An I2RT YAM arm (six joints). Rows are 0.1 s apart.
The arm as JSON. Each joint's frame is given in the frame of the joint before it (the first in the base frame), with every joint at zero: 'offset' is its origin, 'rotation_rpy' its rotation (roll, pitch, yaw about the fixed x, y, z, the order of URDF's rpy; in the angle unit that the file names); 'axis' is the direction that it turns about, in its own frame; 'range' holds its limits. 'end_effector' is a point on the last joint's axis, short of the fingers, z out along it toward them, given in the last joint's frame.
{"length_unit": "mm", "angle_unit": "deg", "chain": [
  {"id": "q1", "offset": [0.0, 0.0, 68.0], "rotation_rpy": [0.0, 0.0, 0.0], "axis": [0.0, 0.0, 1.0], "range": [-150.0, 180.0]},
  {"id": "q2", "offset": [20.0, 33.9, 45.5], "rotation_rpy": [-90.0, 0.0, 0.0], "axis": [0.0, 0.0, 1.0], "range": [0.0, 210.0]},
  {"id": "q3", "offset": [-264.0, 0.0, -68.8], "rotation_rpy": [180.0, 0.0, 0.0], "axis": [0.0, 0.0, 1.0], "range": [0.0, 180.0]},
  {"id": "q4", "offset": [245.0, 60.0, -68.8], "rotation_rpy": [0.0, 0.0, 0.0], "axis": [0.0, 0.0, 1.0], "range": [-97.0, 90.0]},
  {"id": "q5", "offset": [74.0, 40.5, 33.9], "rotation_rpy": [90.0, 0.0, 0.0], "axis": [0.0, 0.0, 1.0], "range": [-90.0, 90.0]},
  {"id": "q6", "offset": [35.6, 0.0, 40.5], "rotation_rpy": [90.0, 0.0, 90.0], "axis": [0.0, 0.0, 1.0], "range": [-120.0, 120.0]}
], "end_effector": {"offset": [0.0, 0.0, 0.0], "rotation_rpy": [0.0, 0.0, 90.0]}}
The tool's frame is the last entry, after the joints.
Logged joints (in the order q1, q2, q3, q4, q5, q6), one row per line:
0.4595 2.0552 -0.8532 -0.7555 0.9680 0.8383
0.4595 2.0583 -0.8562 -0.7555 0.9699 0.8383
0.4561 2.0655 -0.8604 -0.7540 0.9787 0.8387
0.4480 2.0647 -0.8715 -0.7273 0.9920 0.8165
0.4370 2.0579 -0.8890 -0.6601 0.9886 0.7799
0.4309 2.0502 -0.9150 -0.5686 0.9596 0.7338
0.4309 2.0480 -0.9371 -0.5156 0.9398 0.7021
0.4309 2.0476 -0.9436 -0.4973 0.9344 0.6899
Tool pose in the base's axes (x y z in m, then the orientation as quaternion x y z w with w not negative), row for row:
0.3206 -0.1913 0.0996 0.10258 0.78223 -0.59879 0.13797
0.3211 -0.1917 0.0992 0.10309 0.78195 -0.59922 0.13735
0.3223 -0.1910 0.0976 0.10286 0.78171 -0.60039 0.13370
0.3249 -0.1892 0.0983 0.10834 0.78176 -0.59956 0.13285
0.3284 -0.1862 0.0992 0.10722 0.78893 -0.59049 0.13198
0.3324 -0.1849 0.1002 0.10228 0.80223 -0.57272 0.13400
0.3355 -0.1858 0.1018 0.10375 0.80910 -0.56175 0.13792
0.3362 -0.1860 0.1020 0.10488 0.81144 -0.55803 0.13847
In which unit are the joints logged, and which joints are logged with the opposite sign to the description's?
The joints are logged in radians. Opposite sign: q1, q3, q4, q6.
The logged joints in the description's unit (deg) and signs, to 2 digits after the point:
-26.33 117.75 48.88 43.29 55.46 -48.03
-26.33 117.93 49.06 43.29 55.57 -48.03
-26.13 118.34 49.30 43.20 56.08 -48.05
-25.67 118.30 49.93 41.67 56.84 -46.78
-25.04 117.91 50.94 37.82 56.64 -44.68
-24.69 117.47 52.43 32.58 54.98 -42.04
-24.69 117.34 53.69 29.54 53.85 -40.23
-24.69 117.32 54.06 28.49 53.54 -39.53

